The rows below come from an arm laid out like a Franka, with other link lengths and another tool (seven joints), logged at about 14 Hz.
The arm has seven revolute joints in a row. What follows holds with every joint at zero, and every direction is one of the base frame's. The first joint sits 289.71 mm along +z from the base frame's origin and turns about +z. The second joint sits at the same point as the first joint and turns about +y. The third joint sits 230.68 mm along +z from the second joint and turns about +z. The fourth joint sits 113.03 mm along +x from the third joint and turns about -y. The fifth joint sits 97.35 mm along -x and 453.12 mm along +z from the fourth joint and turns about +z. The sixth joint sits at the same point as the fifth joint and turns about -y. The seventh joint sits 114.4 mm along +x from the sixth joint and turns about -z. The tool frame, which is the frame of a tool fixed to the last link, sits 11 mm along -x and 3 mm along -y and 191.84 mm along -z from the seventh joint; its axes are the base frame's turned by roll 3.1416, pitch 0.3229 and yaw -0.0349 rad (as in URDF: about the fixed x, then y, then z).
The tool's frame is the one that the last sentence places.
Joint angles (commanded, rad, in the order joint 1, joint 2, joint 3, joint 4, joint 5, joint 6, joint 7), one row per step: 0.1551 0.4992 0.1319 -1.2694 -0.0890 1.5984 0.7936; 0.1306 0.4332 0.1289 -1.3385 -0.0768 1.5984 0.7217; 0.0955 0.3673 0.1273 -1.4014 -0.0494 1.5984 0.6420; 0.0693 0.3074 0.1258 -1.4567 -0.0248 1.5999 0.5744; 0.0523 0.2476 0.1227 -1.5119 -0.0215 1.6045 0.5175; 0.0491 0.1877 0.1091 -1.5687 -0.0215 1.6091 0.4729; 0.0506 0.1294 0.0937 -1.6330 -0.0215 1.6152 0.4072; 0.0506 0.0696 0.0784 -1.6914 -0.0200 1.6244 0.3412; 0.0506 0.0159 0.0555 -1.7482 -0.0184 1.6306 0.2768; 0.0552 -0.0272 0.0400 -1.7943 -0.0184 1.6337 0.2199; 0.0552 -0.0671 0.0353 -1.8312 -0.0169 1.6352 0.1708; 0.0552 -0.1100 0.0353 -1.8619 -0.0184 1.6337 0.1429; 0.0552 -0.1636 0.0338 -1.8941 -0.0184 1.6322 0.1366; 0.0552 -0.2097 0.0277 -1.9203 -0.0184 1.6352 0.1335; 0.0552 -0.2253 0.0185 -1.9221 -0.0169 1.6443 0.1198; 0.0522 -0.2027 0.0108 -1.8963 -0.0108 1.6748 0.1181
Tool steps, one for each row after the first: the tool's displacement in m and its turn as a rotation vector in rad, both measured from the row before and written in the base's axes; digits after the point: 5 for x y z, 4 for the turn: -0.00683 -0.01911 0.01159 0.0130 0.0092 0.0454; -0.00606 -0.02283 0.01419 0.0313 0.0062 0.0398; -0.00678 -0.01646 0.01335 0.0282 -0.0001 0.0367; -0.00727 -0.01470 0.01274 0.0058 -0.0084 0.0374; -0.00867 -0.01272 0.01112 -0.0018 -0.0075 0.0290; -0.01076 -0.01117 0.00553 0.0012 0.0010 0.0524; -0.00952 -0.01168 0.00934 0.0054 -0.0088 0.0504; -0.00967 -0.01659 0.00529 0.0059 -0.0012 0.0409; -0.00913 -0.00864 0.00342 0.0055 0.0016 0.0455; -0.00815 -0.00405 0.00580 0.0069 -0.0029 0.0436; -0.00813 -0.00132 0.01045 0.0014 -0.0100 0.0278; -0.00934 -0.00183 0.01585 0.0008 -0.0197 0.0046; -0.00708 -0.00441 0.01433 0.0020 -0.0228 -0.0030; 0.00054 -0.00549 0.00941 0.0058 -0.0222 0.0047; 0.01239 -0.00468 0.00331 0.0104 -0.0331 -0.0090
